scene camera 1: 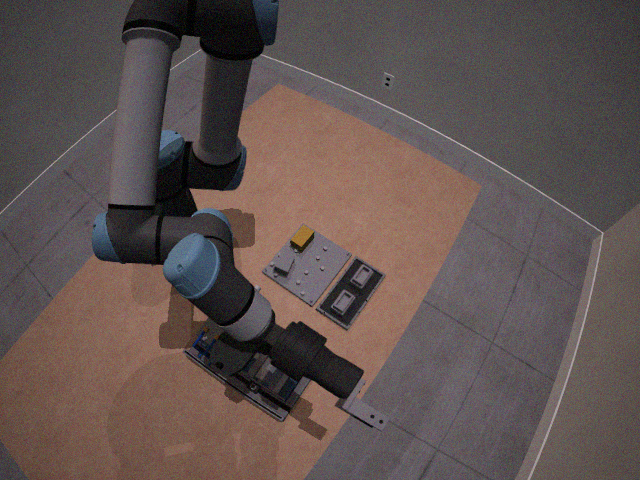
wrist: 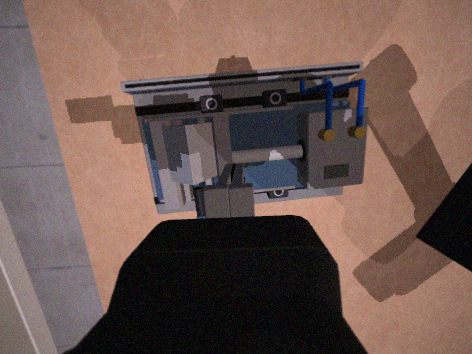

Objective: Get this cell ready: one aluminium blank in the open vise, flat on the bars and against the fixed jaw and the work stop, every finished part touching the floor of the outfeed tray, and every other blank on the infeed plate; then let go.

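Seen in the pictures: hand, its tool point: (wrist: 234, 183); arm's base, origin of its link: (scene camera 1: 163, 206).
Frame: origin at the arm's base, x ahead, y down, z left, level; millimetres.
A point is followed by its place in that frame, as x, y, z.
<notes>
The vise (scene camera 1: 258, 401) @[468, 86, -319] (wrist: 332, 155) @[312, 40, -206] is partly hidden by the arm in scene camera 1. In the wrist view a grey block (wrist: 189, 150) @[466, 14, -249] sits at the left end of the vise, left of the jaw (wrist: 222, 135); its seating is unclear in the patchy shadow. My gripper (wrist: 233, 170) @[430, -59, -229] is shut and looks empty, its fingertips over the jaw's near end in the wrist view; they are hidden in scene camera 1. The infeed plate (scene camera 1: 330, 260) @[461, 128, 112] holds a grey block (scene camera 1: 284, 264) @[362, 89, 30]. Two pocketed finished parts (scene camera 1: 361, 276) @[558, 110, 95] (scene camera 1: 342, 301) @[540, 109, 8] lie in the black outfeed tray (scene camera 1: 351, 324) @[586, 125, -35].
A yellow block (scene camera 1: 302, 237) @[368, 92, 125] stands at the infeed plate's far corner, among small pins. Blue tubes (wrist: 329, 107) @[319, 26, -260] with brass ends rise over the vise's right end. The bracket (scene camera 1: 368, 411) sticks out beyond the wrist. A wall outlet (scene camera 1: 387, 80) is at the back.
</notes>
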